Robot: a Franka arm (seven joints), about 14 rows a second.
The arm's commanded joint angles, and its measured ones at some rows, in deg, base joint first. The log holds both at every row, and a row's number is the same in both.
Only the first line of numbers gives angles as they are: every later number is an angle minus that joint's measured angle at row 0.
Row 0, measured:
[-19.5, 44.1, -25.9, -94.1, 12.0, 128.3, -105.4]
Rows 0 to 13, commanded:
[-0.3, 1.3, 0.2, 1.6, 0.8, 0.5, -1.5]
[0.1, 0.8, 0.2, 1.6, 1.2, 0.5, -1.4]
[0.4, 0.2, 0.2, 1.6, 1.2, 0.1, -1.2]
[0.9, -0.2, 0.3, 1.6, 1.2, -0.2, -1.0]
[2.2, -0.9, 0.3, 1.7, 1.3, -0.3, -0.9]
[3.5, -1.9, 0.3, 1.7, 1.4, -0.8, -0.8]
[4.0, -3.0, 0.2, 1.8, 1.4, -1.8, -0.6]
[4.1, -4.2, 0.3, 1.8, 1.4, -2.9, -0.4]
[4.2, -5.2, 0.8, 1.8, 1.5, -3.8, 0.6]
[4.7, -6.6, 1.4, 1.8, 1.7, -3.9, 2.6]
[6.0, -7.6, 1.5, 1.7, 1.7, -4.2, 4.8]
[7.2, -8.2, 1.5, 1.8, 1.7, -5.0, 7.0]
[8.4, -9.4, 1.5, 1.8, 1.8, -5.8, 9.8]
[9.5, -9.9, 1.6, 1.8, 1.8, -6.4, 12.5]
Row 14, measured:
[7.4, -7.6, 1.5, 2.7, 0.6, -4.7, 8.3]
